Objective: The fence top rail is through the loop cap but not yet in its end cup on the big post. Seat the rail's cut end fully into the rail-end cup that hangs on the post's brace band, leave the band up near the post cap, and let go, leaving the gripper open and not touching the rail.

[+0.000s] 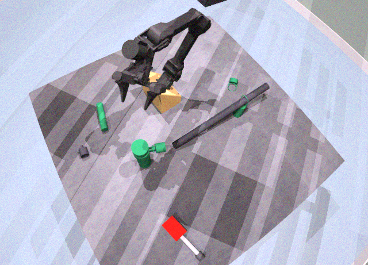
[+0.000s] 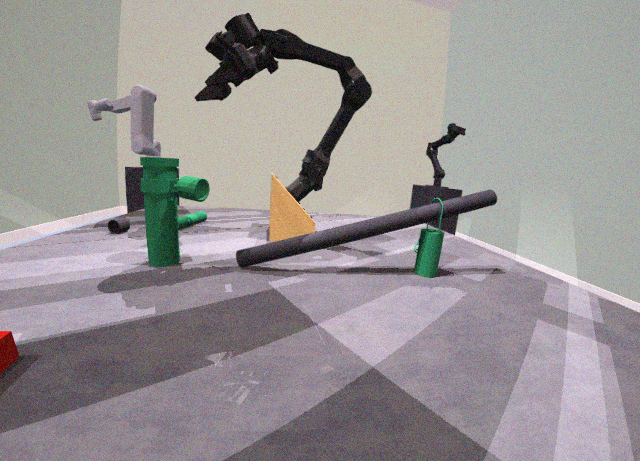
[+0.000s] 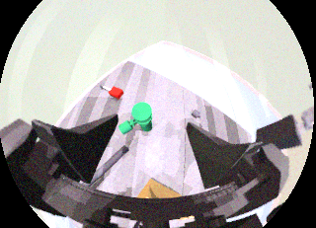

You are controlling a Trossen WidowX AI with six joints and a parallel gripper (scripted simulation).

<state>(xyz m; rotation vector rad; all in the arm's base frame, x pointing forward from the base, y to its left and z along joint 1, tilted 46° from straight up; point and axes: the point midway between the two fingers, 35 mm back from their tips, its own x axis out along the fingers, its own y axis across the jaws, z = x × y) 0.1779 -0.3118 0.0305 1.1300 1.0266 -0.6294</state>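
My gripper tip is 110 mm short of the green rail-end cup, 20 mm to the right of it and 200 mm above it. Also, from my gripper tip: small green post 120 mm ahead, 510 mm to the left, 250 mm below; green cylinder 230 mm behind, 120 mm to the right, 340 mm below; small dark cylinder 120 mm behind, 270 mm to the right, 330 mm below.
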